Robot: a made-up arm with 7 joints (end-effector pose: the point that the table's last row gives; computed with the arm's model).
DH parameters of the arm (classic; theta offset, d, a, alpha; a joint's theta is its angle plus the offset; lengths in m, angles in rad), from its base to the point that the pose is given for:
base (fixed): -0.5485 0 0.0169 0
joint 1: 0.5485 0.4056 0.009 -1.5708
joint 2: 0 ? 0.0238 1.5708
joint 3: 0 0.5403 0.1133 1.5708
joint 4: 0 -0.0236 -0.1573 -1.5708
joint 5: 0 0.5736 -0.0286 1.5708
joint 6: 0 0.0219 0.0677 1.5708
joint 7: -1.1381 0 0.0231 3.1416
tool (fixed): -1.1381 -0.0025 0 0
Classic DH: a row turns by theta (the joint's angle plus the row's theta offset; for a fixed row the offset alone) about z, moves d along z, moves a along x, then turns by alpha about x.
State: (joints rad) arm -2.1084 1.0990 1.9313 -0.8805 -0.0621 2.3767 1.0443
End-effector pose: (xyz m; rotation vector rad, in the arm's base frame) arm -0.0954 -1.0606 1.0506 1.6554 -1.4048 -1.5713
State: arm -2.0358 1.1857 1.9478 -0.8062 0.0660 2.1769 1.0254
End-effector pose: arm -0.0726 -1.1221 0.9615 1.8831 -1.1365 -1.4497
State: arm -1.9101 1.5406 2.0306 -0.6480 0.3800 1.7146 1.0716
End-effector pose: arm -0.0385 -1.2482 0.5709 2.4873 -0.5436 -0.9462
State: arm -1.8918 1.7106 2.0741 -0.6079 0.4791 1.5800 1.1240
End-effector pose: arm -0.0389 -1.2560 0.3784 2.6944 -0.3907 -0.7215
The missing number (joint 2, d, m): 0.0306
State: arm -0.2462 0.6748 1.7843 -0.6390 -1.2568 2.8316 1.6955
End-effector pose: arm 0.6789 0.1250 1.4058 1.8508 -0.9804 -0.5398
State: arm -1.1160 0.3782 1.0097 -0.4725 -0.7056 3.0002 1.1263
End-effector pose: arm 0.4040 -0.3479 1.4937 0.4526 -2.3420 -0.7558
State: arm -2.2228 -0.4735 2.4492 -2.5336 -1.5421 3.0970 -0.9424
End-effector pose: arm 0.5671 0.1959 0.3229 -0.5065 0.2788 2.7439
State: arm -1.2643 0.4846 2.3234 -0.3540 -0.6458 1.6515 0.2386
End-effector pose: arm 0.2754 -0.4209 1.5404 0.6849 -1.2619 -0.0228
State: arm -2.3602 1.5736 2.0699 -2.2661 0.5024 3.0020 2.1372
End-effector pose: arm 0.2486 -0.7444 0.6654 -2.2018 -0.9275 1.5258
